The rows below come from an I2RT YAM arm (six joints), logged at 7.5 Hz.
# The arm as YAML. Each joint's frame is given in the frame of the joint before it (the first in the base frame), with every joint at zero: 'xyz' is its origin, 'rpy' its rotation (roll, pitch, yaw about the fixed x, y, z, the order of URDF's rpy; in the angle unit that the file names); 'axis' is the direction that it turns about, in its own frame. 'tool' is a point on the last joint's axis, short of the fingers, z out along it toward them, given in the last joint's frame.
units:
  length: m
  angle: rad
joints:
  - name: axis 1
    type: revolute
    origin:
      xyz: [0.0, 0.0, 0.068]
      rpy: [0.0, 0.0, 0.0]
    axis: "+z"
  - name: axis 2
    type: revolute
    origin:
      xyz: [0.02, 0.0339, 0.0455]
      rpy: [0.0, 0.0, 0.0]
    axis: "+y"
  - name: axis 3
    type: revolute
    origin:
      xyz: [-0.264, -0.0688, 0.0]
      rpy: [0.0, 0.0, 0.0]
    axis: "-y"
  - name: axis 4
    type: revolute
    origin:
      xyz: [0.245, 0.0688, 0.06]
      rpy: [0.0, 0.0, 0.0]
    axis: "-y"
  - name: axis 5
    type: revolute
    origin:
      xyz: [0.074, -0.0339, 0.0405]
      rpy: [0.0, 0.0, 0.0]
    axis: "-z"
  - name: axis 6
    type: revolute
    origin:
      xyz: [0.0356, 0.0, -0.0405]
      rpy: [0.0, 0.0, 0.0]
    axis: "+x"
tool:
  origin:
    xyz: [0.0, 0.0, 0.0]
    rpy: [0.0, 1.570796, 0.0]
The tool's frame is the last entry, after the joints.
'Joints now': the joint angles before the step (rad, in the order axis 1, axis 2, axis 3, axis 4, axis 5, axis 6). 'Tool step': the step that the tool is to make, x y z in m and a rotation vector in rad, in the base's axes. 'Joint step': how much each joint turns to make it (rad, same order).
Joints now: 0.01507 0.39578 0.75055 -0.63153 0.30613 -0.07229
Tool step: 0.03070 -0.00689 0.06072 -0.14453 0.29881 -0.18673
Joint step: 0.00000 0.35707 0.39446 -0.31626 0.22660 -0.05722
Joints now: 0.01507 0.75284 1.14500 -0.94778 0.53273 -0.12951
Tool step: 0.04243 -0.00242 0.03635 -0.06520 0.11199 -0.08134
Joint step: -0.00001 0.25518 0.26357 -0.11786 0.10299 -0.00650
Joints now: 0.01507 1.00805 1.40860 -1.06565 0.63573 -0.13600
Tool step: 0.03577 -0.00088 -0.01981 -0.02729 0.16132 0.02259
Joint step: -0.00799 0.12282 0.00341 -0.01335 -0.00571 -0.04881
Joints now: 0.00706 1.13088 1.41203 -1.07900 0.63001 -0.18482
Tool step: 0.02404 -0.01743 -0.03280 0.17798 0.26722 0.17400
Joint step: -0.12246 0.11520 -0.00190 -0.09500 -0.31091 -0.14612
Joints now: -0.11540 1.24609 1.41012 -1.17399 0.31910 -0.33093
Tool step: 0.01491 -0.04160 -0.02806 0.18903 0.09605 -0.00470
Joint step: -0.19262 0.09919 -0.01713 -0.00078 -0.23460 -0.08620
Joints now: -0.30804 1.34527 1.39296 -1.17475 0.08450 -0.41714
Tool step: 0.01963 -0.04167 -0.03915 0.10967 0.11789 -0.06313
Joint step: -0.12932 0.15527 -0.00379 0.01103 -0.07897 -0.04005
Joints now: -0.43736 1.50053 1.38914 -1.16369 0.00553 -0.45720
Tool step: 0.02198 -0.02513 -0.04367 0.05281 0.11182 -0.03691
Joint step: -0.04272 0.15946 -0.00001 0.03587 0.00077 -0.00610
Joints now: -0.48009 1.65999 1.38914 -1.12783 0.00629 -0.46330
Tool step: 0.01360 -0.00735 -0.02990 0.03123 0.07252 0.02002
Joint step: -0.00039 0.09957 -0.00038 0.02137 0.00305 -0.02100
